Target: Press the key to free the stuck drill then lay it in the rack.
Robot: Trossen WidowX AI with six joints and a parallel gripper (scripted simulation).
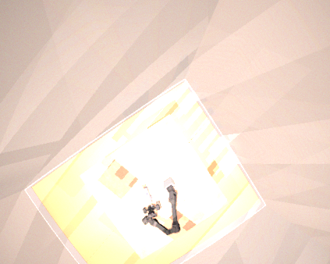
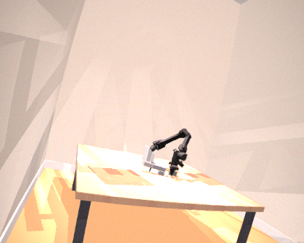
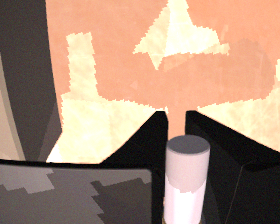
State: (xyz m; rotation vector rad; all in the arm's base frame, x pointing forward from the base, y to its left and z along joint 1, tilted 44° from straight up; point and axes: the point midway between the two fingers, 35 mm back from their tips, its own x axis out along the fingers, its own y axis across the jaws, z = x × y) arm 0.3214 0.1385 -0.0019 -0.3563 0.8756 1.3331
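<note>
My gripper tip is 20 mm past the drill, 50 mm to the left of it and 40 mm below it.
</note>
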